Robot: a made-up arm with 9 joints. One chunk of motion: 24 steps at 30 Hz.
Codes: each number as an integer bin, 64 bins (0 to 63) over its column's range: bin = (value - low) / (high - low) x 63, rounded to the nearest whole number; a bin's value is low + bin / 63 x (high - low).
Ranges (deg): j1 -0.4..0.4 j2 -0.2..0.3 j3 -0.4..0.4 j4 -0.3..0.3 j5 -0.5..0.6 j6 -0.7..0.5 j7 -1..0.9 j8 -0.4..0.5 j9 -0.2..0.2
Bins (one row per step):
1: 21 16 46 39 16 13 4 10 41
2: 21 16 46 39 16 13 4 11 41
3: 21 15 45 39 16 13 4 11 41
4: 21 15 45 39 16 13 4 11 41
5: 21 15 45 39 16 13 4 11 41
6: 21 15 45 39 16 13 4 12 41
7: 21 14 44 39 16 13 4 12 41
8: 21 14 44 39 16 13 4 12 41
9: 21 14 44 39 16 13 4 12 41
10: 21 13 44 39 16 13 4 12 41
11: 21 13 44 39 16 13 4 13 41
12: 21 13 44 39 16 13 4 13 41
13: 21 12 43 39 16 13 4 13 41
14: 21 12 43 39 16 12 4 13 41
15: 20 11 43 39 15 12 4 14 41
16: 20 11 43 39 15 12 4 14 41
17: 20 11 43 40 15 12 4 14 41
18: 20 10 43 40 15 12 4 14 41
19: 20 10 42 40 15 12 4 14 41
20: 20 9 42 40 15 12 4 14 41
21: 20 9 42 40 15 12 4 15 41
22: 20 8 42 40 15 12 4 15 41
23: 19 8 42 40 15 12 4 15 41
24: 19 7 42 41 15 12 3 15 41
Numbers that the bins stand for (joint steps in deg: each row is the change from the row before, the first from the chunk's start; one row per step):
1: -0.133 -0.073 0.184 0.071 -0.221 -0.452 -0.879 -0.257 0.060
2: -0.133 -0.073 0.184 0.071 -0.221 -0.452 -0.879 -0.243 0.060
3: -0.133 -0.081 0.171 0.071 -0.221 -0.452 -0.879 -0.243 0.060
4: -0.133 -0.081 0.171 0.071 -0.221 -0.452 -0.879 -0.243 0.060
5: -0.133 -0.081 0.171 0.071 -0.221 -0.452 -0.879 -0.243 0.060
6: -0.133 -0.081 0.171 0.071 -0.221 -0.452 -0.879 -0.229 0.060
7: -0.133 -0.089 0.159 0.071 -0.221 -0.452 -0.879 -0.229 0.060
8: -0.133 -0.089 0.159 0.071 -0.221 -0.452 -0.879 -0.229 0.060
9: -0.133 -0.089 0.159 0.071 -0.221 -0.452 -0.879 -0.229 0.060
10: -0.133 -0.097 0.159 0.071 -0.221 -0.452 -0.879 -0.229 0.060
11: -0.133 -0.097 0.159 0.071 -0.221 -0.452 -0.879 -0.214 0.060
12: -0.133 -0.097 0.159 0.071 -0.221 -0.452 -0.879 -0.214 0.060
13: -0.133 -0.105 0.146 0.071 -0.221 -0.452 -0.879 -0.214 0.060
14: -0.133 -0.105 0.146 0.071 -0.221 -0.471 -0.879 -0.214 0.060
15: -0.146 -0.113 0.146 0.071 -0.238 -0.471 -0.879 -0.200 0.060
16: -0.146 -0.113 0.146 0.071 -0.238 -0.471 -0.879 -0.200 0.060
17: -0.146 -0.113 0.146 0.081 -0.238 -0.471 -0.879 -0.200 0.060
18: -0.146 -0.121 0.146 0.081 -0.238 -0.471 -0.879 -0.200 0.060
19: -0.146 -0.121 0.133 0.081 -0.238 -0.471 -0.879 -0.200 0.060
20: -0.146 -0.129 0.133 0.081 -0.238 -0.471 -0.879 -0.200 0.060
21: -0.146 -0.129 0.133 0.081 -0.238 -0.471 -0.879 -0.186 0.060
22: -0.146 -0.137 0.133 0.081 -0.238 -0.471 -0.879 -0.186 0.060
23: -0.159 -0.137 0.133 0.081 -0.238 -0.471 -0.879 -0.186 0.060
24: -0.159 -0.144 0.133 0.090 -0.238 -0.471 -0.910 -0.186 0.060

